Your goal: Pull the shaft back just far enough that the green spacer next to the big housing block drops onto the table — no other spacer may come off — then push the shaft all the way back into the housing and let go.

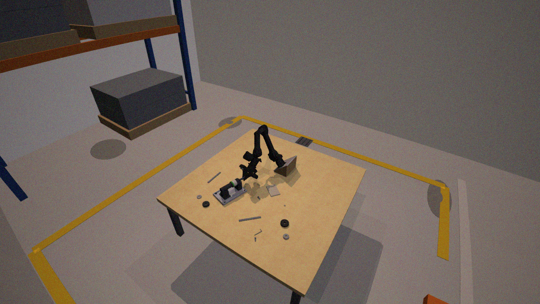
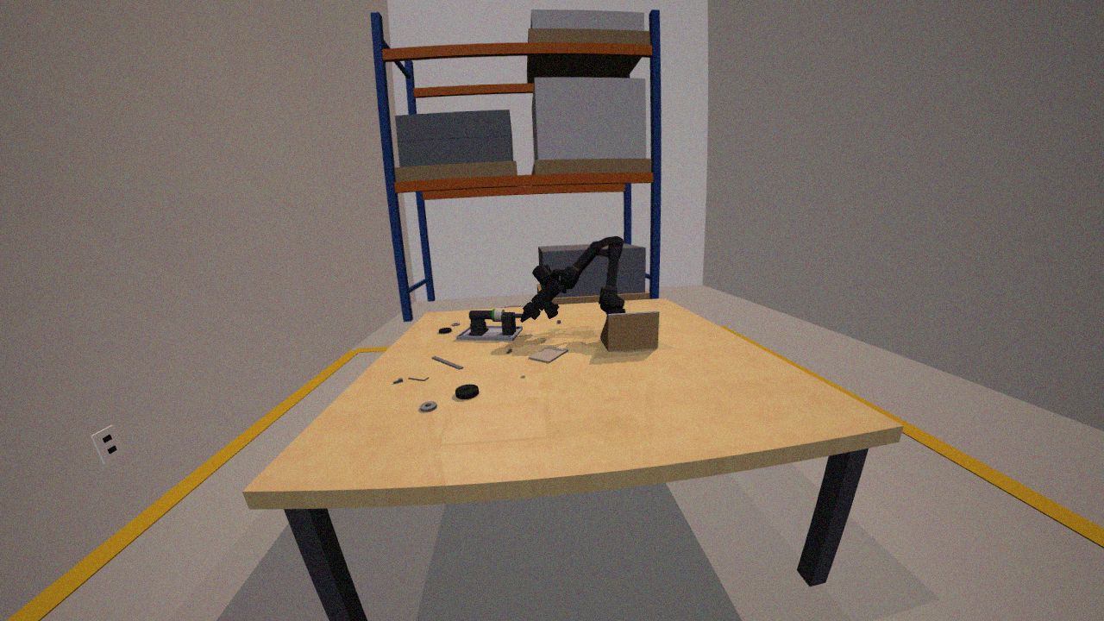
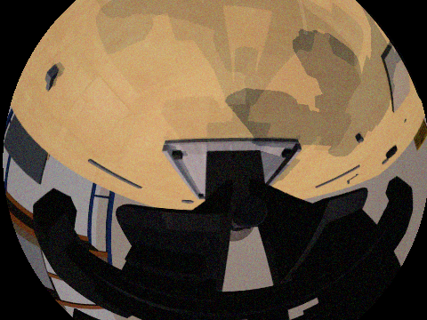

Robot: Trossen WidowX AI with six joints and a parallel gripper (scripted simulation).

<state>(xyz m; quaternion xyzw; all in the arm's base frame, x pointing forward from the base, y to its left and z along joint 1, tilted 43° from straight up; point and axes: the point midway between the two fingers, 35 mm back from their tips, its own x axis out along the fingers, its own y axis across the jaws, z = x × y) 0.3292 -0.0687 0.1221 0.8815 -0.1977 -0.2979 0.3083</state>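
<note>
The shaft lies 5 cm ahead of my gripper tip, 2 cm above it and 1 cm to the right of it. The rest, counted from my gripper tip: grey plate (23 cm to the left, 11 cm behind, 5 cm below); black disc (49 cm to the left, 11 cm ahead, 5 cm below); hex key (39 cm to the left, 27 cm ahead, 5 cm below).
</note>
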